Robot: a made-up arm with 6 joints. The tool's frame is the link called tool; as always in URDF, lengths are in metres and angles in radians. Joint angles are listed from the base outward.
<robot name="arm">
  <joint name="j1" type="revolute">
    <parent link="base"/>
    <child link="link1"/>
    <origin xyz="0 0 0.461"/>
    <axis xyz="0 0 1"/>
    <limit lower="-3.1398" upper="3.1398"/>
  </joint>
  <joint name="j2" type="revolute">
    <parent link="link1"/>
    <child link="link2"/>
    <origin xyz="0 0 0" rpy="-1.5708 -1.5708 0"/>
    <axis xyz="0 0 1"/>
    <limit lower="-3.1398" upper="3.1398"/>
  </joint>
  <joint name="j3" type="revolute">
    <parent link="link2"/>
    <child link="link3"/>
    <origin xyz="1.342 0 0" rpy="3.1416 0 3.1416"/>
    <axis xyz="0 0 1"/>
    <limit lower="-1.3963" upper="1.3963"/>
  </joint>
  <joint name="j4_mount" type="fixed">
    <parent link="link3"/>
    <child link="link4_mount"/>
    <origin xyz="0 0 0"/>
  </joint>
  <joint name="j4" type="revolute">
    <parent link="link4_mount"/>
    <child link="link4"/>
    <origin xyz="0 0 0" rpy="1.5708 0 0"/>
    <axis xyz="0 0 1"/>
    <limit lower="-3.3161" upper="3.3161"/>
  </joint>
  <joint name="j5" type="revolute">
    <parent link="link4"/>
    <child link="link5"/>
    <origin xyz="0 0 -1.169" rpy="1.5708 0 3.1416"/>
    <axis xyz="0 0 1"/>
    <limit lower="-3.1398" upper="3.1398"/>
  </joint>
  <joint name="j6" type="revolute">
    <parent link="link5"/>
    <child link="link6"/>
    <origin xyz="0 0 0.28" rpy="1.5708 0 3.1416"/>
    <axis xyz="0 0 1"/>
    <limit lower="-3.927" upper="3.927"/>
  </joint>
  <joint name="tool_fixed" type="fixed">
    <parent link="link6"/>
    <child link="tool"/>
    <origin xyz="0 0 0" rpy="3.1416 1.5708 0"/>
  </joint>
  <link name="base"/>
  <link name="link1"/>
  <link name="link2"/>
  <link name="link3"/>
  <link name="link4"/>
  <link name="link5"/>
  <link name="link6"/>
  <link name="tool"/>
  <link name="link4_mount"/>
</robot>
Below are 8 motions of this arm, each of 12 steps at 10 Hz.
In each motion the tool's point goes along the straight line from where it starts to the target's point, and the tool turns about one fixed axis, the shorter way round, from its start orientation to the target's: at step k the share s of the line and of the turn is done. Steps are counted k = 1, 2, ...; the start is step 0. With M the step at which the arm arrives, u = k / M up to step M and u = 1 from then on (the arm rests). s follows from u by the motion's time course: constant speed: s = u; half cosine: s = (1 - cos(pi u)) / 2; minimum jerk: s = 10 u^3 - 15 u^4 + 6 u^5.
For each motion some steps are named. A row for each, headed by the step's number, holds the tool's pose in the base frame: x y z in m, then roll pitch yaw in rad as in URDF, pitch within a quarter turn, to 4 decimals.
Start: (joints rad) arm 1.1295 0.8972 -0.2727 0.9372 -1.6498 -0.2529
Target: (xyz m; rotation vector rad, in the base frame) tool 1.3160 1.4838 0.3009 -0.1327 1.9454 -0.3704
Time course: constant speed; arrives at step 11
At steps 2, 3, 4, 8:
2: 0.9605 1.4790 0.3083 -2.4322 0.2916 -1.3001
3: 1.0000 1.4795 0.3074 -2.3773 0.3687 -1.4159
4: 1.0395 1.4801 0.3066 -2.3307 0.4513 -1.5309
8: 1.1975 1.4822 0.3034 -2.2525 0.8135 -2.0243

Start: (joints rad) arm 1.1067 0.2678 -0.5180 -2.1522 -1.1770 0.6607
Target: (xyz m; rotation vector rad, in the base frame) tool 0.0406 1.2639 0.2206 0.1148 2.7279 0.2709
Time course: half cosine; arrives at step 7
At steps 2, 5, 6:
2: 0.2651 1.0312 0.6608 1.9975 0.0758 2.1323
5: 0.0927 1.2099 0.3227 2.6783 0.3901 2.7820
6: 0.0543 1.2497 0.2474 2.8556 0.3927 2.9529

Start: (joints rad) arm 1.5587 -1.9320 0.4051 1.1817 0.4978 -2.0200
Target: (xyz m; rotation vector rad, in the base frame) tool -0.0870 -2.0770 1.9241 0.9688 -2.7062 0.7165
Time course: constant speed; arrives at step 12
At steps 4, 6, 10, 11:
4: 0.0236 -2.1949 1.0742 -2.2153 -0.4323 -2.2384
6: -0.0040 -2.1654 1.2867 -2.3426 -0.3930 -2.3046
10: -0.0593 -2.1065 1.7116 -2.5995 -0.3391 -2.4477
11: -0.0732 -2.0917 1.8179 -2.6641 -0.3312 -2.4851

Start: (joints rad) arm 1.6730 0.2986 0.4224 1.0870 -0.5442 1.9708
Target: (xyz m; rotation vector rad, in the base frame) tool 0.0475 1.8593 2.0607 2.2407 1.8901 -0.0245
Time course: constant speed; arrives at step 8
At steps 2, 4, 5, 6, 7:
2: -0.0076 1.6120 2.1156 -3.1185 0.1329 1.2419
4: 0.0108 1.6944 2.0973 3.1065 0.1350 1.2916
5: 0.0200 1.7357 2.0882 3.0774 0.1371 1.3164
6: 0.0291 1.7769 2.0790 3.0484 0.1399 1.3411
7: 0.0383 1.8181 2.0699 3.0195 0.1434 1.3657

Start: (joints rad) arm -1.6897 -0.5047 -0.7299 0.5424 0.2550 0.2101
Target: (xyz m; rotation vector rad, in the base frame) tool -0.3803 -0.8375 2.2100 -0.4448 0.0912 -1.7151
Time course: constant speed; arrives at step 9
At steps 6, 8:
6: -0.3536 -0.7219 1.9785 -0.4648 -0.1673 -1.6418
8: -0.3714 -0.7990 2.1328 -0.3690 -0.2189 -1.6802

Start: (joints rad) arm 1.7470 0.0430 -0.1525 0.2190 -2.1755 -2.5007
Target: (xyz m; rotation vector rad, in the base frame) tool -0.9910 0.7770 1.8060 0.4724 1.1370 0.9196
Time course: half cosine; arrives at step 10
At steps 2, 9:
2: -0.0441 1.2006 1.6507 -0.2702 0.8455 -0.9610
9: -0.9654 0.7885 1.8018 1.0865 0.6254 1.3805

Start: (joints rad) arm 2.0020 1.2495 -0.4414 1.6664 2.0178 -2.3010
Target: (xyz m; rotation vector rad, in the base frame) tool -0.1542 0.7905 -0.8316 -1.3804 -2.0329 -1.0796
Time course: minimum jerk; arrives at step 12
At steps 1, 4, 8, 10, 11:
1: -0.6112 1.2673 -0.3118 2.4334 -0.4570 -2.6792
4: -0.5172 1.1692 -0.4188 2.4135 -0.5395 -2.9372
8: -0.2506 0.8911 -0.7220 2.5086 -0.7610 2.5271
10: -0.1705 0.8075 -0.8131 2.5869 -0.8068 2.2441
11: -0.1565 0.7929 -0.8289 2.6027 -0.8131 2.1930

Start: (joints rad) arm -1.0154 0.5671 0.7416 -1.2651 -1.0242 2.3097
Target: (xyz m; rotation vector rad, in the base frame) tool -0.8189 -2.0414 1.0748 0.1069 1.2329 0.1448
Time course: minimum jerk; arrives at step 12
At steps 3, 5, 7, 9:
3: 0.7579 -1.7126 1.4855 -0.9543 0.2764 -0.0803
5: 0.3303 -1.8017 1.3741 -0.7263 0.5506 -0.1235
7: -0.2092 -1.9143 1.2336 -0.3689 0.8960 -0.0546
9: -0.6368 -2.0034 1.1222 0.1194 1.1310 0.2289

